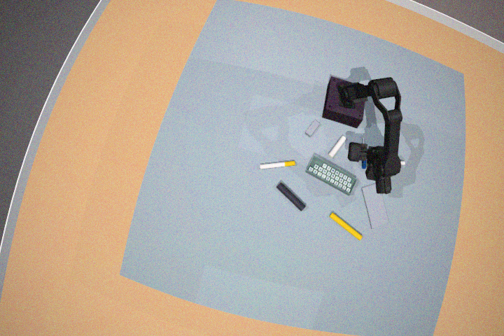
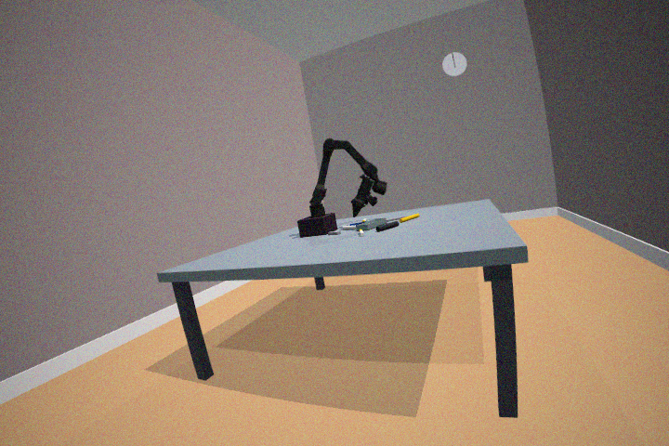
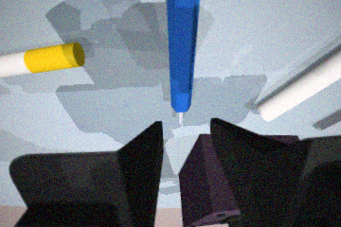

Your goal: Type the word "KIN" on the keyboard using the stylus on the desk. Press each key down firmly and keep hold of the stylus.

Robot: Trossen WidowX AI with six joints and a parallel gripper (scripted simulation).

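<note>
My gripper tip is now 20 mm past the blue stylus and 40 mm above it. From my gripper tip the other things lie so: yellow rod: 280 mm ahead, 60 mm to the right, 40 mm below; then pale flat pad: 200 mm ahead, 60 mm to the left, 50 mm below; then white cylinder: 10 mm behind, 110 mm to the right, 40 mm below.
</note>
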